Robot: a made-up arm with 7 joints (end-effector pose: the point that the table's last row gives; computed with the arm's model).
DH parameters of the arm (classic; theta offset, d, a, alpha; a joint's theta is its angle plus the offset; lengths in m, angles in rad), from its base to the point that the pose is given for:
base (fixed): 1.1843 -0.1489 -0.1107 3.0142
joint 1: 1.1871 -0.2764 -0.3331 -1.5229
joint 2: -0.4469 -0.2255 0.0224 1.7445
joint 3: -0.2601 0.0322 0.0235 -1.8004
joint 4: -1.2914 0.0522 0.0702 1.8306
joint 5: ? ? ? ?
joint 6: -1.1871 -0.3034 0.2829 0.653
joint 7: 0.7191 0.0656 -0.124 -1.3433
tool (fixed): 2.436 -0.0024 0 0
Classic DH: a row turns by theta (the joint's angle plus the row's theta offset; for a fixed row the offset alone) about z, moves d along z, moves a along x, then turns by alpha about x.
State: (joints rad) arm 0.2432 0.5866 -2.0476 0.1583 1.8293 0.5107 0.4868
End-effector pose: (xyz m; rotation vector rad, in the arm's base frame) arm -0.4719 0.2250 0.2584 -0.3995 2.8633 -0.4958
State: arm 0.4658 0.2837 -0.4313 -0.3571 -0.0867 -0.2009 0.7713
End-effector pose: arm -0.0472 0.0342 0.1750 0.4261 -1.3558 -0.7470
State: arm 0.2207 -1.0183 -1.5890 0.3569 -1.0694 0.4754 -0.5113
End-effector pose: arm -0.3938 0.4893 -0.1455 1.5224 0.2274 -2.1532
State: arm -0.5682 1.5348 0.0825 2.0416 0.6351 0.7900 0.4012
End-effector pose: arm -0.2363 -0.3218 0.0887 -1.4633 0.9697 1.2056
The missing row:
joint 5: 0.6218 0.196 0.0304 1.2919
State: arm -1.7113 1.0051 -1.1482 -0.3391 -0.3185 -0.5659 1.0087
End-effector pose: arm -0.3598 -0.3154 0.4176 2.0800 0.2523 1.8719
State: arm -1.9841 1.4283 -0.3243 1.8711 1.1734 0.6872 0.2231
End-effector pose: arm 0.0488 -0.3362 0.0752 2.0292 -0.3265 -2.0580
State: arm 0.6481 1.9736 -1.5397 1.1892 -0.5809 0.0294 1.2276
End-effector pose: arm -0.3118 0.5577 0.3518 0.8350 -1.2154 1.8357
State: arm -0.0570 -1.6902 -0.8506 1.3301 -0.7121 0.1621 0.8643
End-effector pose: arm -0.4061 0.1135 -0.3035 1.1655 0.0897 -1.9237
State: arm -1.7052 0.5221 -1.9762 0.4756 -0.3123 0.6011 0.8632
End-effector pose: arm -0.6712 -0.3097 0.1537 1.5654 0.9116 2.0377
